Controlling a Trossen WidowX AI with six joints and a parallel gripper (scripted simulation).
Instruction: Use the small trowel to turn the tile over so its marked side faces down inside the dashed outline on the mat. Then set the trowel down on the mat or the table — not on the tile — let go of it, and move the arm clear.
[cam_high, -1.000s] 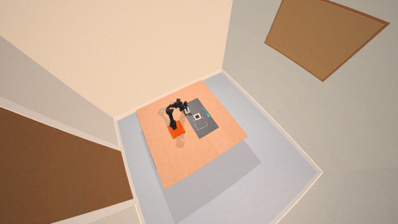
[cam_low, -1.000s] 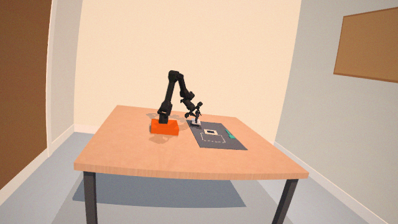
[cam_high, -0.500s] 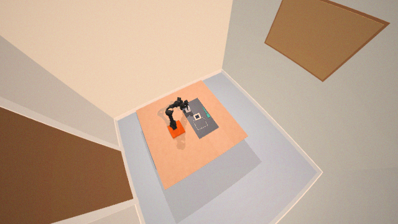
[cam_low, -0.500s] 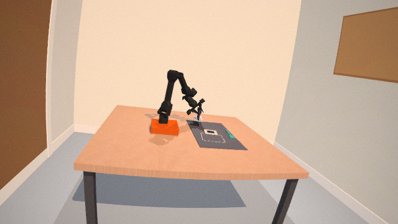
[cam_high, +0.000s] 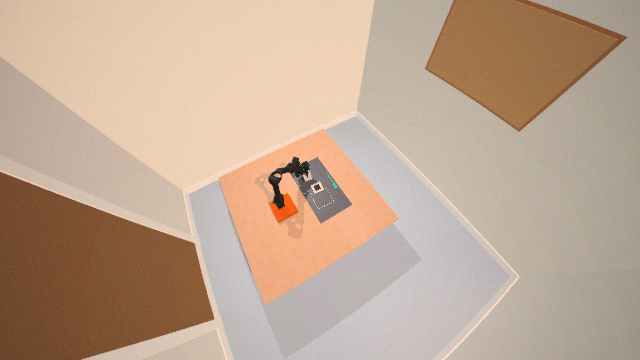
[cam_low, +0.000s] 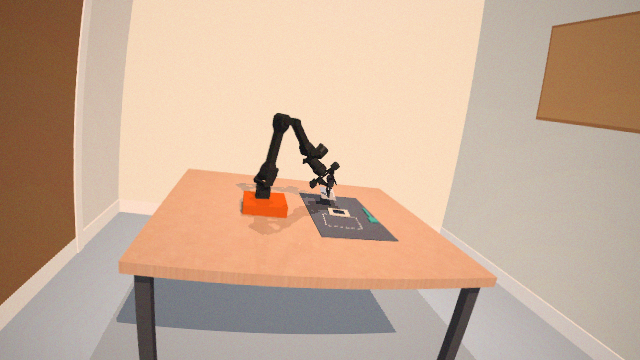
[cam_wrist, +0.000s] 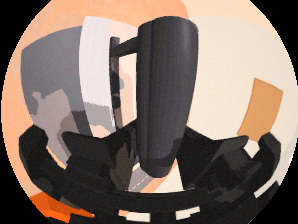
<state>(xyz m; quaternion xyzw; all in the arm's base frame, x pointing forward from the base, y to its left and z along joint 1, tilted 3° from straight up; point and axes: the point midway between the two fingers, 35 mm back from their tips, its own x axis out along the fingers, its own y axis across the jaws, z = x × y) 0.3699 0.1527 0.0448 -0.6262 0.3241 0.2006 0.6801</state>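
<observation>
Now: gripper tip 17 cm to the left of the white tile, 9 cm above it and 1 cm past it. The rest, counted from my gripper tip: small trowel (3 cm behind, 1 cm below); then grey mat (17 cm to the right, 11 cm below, 1 cm ahead); then teal strip (20 cm to the right, 14 cm ahead, 9 cm below).
</observation>
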